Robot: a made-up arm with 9 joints.
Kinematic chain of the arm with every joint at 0, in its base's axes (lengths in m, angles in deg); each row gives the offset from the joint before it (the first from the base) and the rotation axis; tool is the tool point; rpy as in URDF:
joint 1: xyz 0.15 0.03 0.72 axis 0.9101 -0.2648 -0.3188
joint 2: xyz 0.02 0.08 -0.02 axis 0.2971 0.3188 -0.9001
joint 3: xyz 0 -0.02 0.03 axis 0.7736 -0.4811 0.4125
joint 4: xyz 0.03 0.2 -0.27 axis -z
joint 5: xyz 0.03 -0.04 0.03 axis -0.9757 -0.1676 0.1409
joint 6: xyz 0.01 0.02 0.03 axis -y
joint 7: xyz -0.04 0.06 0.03 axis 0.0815 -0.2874 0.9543
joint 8: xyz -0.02 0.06 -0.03 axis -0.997 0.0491 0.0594
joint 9: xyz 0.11 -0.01 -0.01 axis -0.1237 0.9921 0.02
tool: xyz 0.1 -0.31 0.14 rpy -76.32 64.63 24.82
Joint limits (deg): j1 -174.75..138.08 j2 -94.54..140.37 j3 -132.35..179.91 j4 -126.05..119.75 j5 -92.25..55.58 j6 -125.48..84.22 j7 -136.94..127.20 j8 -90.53..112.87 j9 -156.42..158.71
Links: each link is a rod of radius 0.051 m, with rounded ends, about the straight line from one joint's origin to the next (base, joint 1, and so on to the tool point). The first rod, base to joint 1, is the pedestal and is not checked.
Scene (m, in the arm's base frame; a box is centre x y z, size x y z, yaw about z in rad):
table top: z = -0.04
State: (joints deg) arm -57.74 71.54 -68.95 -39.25 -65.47 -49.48 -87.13 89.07 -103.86
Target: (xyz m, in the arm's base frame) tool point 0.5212 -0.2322 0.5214
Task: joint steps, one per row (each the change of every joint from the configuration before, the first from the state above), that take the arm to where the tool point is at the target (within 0.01 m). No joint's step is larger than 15 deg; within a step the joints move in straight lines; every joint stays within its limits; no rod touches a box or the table.
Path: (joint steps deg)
1: -3.71 0.86 12.70 -1.33 2.93 3.17 3.70 0.09 -0.20
2: -3.71 0.85 12.71 -1.33 2.94 3.16 3.69 0.09 -0.20
3: -3.71 0.86 12.70 -1.33 2.93 3.17 3.70 0.08 -0.20
4: -3.71 0.85 12.70 -1.33 2.93 3.16 3.70 0.09 -0.19
5: -3.70 0.86 12.70 -1.34 2.94 3.17 3.69 0.09 -0.20

